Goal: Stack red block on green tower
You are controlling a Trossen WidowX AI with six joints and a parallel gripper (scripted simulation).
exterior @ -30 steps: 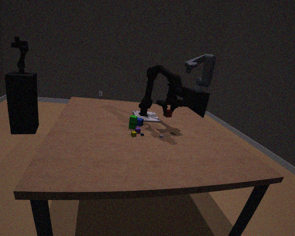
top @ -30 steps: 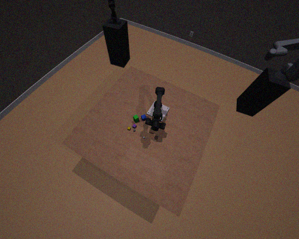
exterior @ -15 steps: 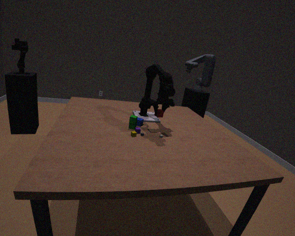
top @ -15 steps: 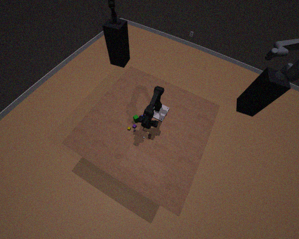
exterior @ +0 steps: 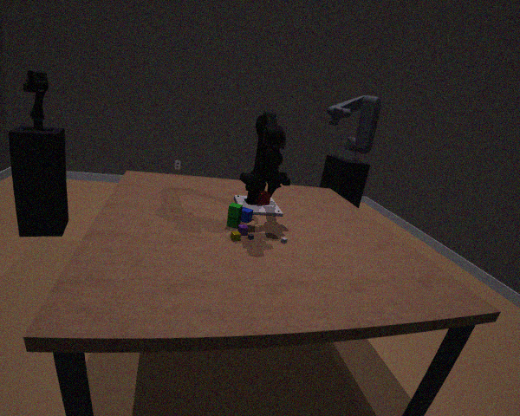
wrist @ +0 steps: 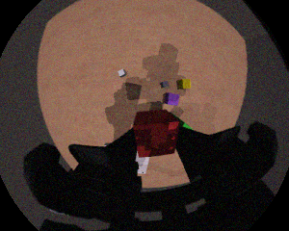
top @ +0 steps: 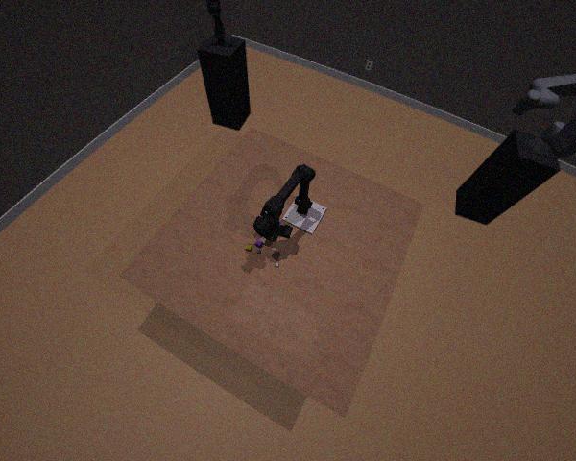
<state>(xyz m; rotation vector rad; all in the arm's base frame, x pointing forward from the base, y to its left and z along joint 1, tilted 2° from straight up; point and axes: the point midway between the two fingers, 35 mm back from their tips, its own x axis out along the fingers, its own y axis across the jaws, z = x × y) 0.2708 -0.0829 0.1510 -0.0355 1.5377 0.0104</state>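
My gripper tip is now 11 cm above the purple block, 7 cm to the left of it and 3 cm short of it. The rest, counted from my gripper tip: red block (1 cm above); then small dark cube (12 cm below, 7 cm ahead, 5 cm to the right); then blue block (10 cm below, 10 cm behind, 2 cm to the right).
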